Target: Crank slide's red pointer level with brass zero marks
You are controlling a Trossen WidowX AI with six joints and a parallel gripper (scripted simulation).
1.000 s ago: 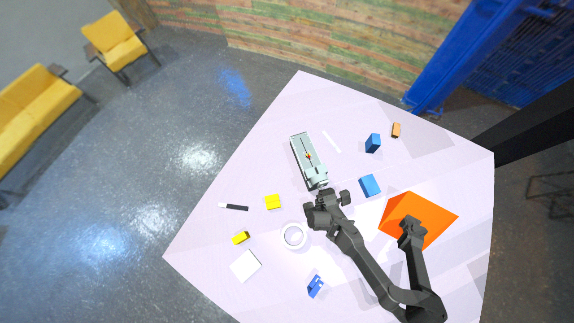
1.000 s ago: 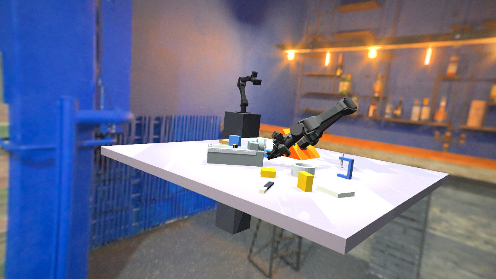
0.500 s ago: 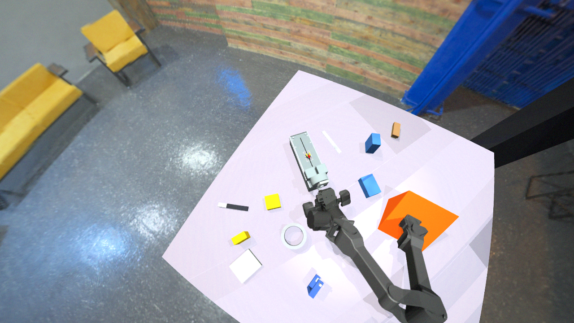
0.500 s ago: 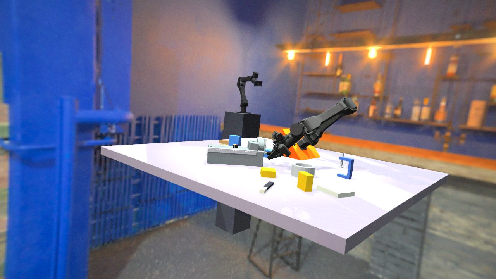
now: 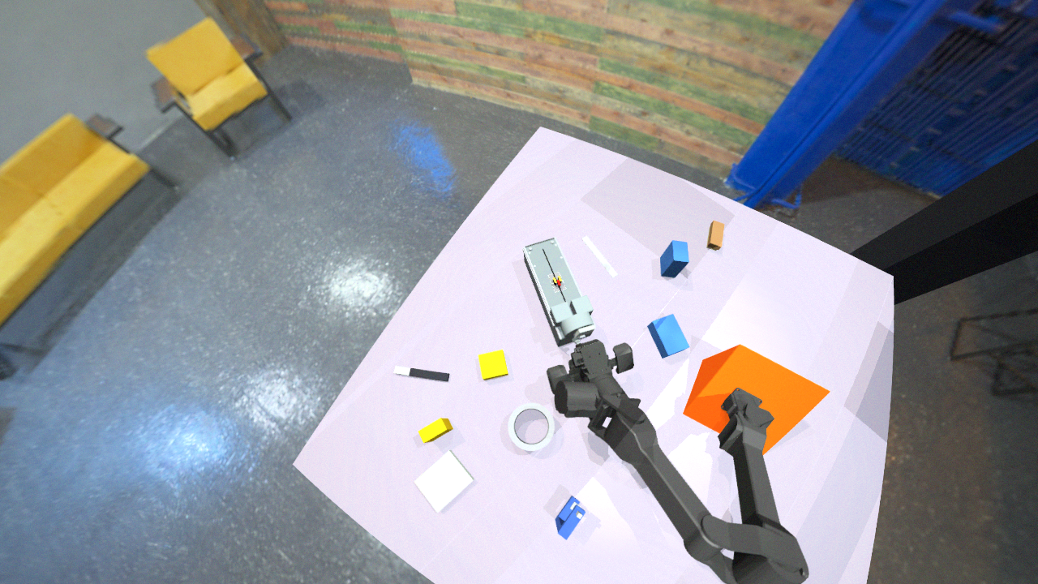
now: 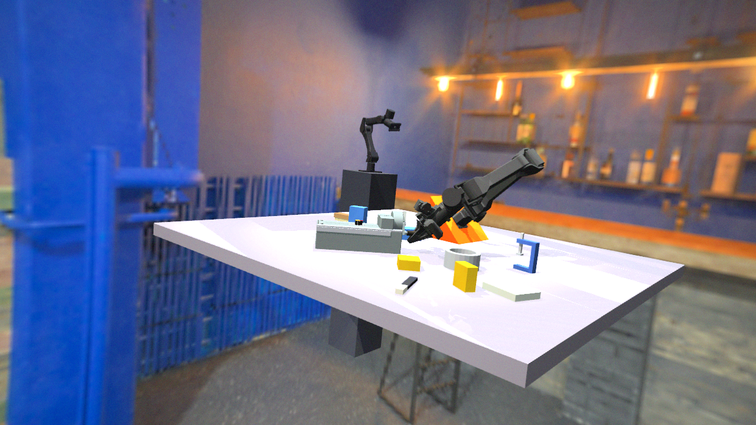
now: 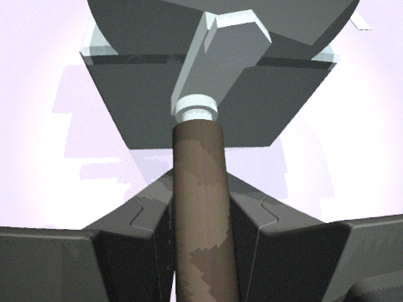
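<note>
My gripper tip is now 30 mm below the brown crank handle, 10 mm to the right of it and 10 mm past it. The rest, counted from my gripper tip: metal strip 280 mm to the right, 70 mm ahead, 30 mm below; then blue clamp 320 mm to the left, 150 mm behind, 20 mm above; then red pointer 110 mm to the right, 110 mm ahead, 50 mm above.
</note>
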